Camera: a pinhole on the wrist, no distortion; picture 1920 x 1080 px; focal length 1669.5 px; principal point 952.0 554.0 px. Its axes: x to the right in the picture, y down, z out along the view. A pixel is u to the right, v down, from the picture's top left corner.
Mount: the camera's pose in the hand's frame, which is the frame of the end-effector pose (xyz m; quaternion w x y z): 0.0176 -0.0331 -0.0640 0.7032 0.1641 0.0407 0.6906
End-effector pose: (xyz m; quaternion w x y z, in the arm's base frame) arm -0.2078 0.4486 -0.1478 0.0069 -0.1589 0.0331 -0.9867
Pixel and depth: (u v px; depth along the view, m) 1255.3 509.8 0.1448
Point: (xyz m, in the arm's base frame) -0.2444 0.4747 -0.0538
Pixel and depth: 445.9 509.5 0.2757
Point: -0.2462 0.5980 0.0645
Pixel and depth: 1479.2 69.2 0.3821
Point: -0.3438 0.4051 0.1951
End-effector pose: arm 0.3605 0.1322 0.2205 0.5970 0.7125 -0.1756 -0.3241
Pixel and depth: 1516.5 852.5 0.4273
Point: 0.1588 -0.2052 0.2055
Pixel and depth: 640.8 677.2 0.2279
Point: 0.2919 0.0076 0.0820
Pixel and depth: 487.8 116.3 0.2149
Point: 0.3621 -0.0043 0.0546
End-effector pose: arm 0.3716 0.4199 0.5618 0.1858 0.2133 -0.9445 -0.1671
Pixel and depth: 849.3 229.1 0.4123
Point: 0.1134 0.2819 0.3093
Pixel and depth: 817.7 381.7 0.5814
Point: 0.0392 0.2639 0.1556
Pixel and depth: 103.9 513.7 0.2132
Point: 0.3165 0.2602 0.4113
